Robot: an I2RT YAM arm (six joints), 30 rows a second.
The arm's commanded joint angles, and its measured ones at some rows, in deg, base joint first. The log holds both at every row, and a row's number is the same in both.
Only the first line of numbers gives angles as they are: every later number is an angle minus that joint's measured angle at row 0.
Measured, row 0:
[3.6, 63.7, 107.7, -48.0, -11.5, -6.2]
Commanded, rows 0 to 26:
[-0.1, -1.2, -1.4, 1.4, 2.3, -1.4]
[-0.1, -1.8, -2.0, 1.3, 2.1, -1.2]
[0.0, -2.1, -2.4, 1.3, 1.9, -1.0]
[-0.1, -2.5, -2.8, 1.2, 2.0, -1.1]
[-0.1, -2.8, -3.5, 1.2, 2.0, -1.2]
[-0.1, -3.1, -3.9, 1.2, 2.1, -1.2]
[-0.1, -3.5, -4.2, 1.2, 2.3, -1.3]
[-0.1, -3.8, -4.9, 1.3, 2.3, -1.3]
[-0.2, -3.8, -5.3, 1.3, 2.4, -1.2]
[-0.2, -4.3, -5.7, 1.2, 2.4, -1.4]
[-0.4, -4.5, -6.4, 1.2, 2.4, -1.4]
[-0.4, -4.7, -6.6, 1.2, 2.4, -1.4]
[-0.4, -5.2, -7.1, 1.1, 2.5, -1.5]
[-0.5, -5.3, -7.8, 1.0, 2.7, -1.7]
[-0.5, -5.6, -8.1, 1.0, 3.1, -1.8]
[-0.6, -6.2, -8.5, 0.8, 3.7, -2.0]
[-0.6, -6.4, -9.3, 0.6, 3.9, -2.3]
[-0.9, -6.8, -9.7, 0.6, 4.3, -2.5]
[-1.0, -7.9, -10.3, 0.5, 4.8, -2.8]
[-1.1, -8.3, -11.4, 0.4, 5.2, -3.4]
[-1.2, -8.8, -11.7, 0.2, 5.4, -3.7]
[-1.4, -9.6, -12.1, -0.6, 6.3, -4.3]
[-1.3, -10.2, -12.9, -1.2, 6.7, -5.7]
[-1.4, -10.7, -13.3, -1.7, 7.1, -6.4]
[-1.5, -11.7, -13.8, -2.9, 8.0, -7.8]
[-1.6, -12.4, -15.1, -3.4, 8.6, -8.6]
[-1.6, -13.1, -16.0, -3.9, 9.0, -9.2]
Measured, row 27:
[-1.1, -10.9, -14.3, -2.1, 5.8, -5.2]
